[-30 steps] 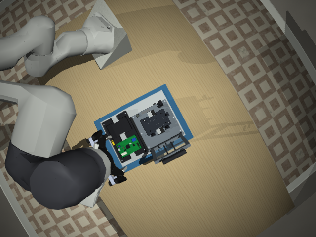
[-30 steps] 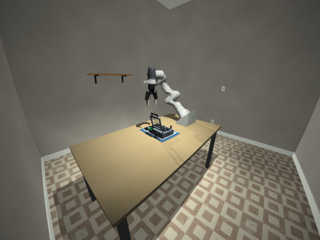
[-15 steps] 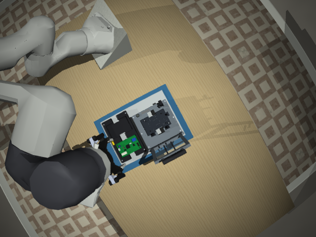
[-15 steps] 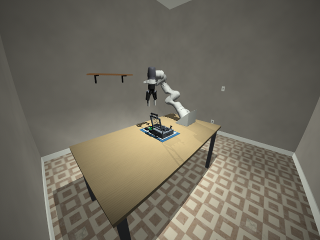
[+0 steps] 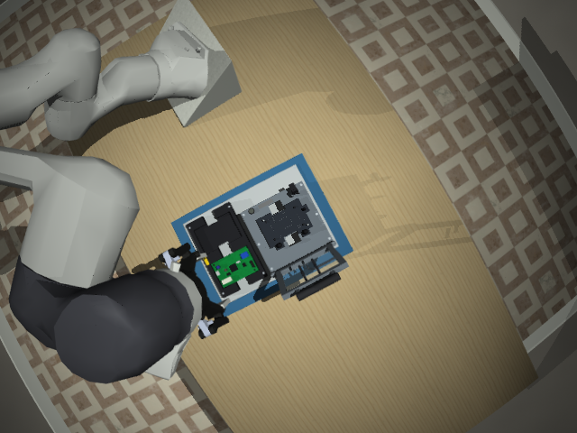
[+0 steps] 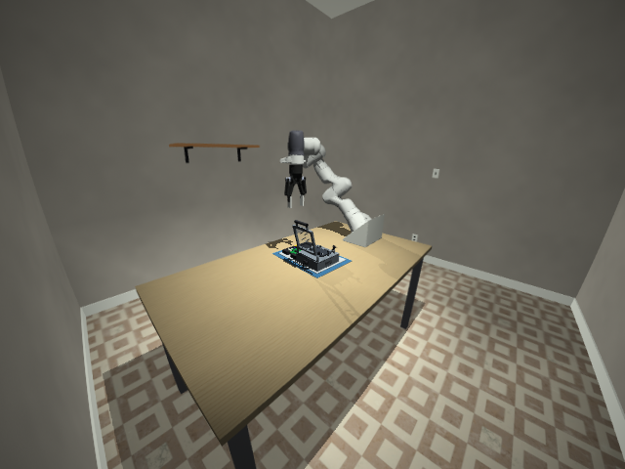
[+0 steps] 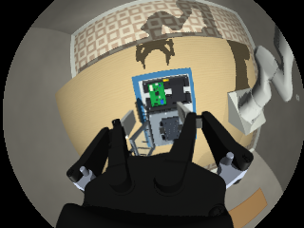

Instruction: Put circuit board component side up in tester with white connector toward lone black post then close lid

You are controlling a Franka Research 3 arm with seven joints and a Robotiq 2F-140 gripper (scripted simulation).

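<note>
Now: the green circuit board 31 cm below my hand. The rest, counted from my hand: black post 8 cm behind, 24 cm to the left, 25 cm below; tester lid 10 cm ahead, 16 cm to the left, 15 cm below; black nest 2 cm behind, 18 cm to the left, 26 cm below.
</note>
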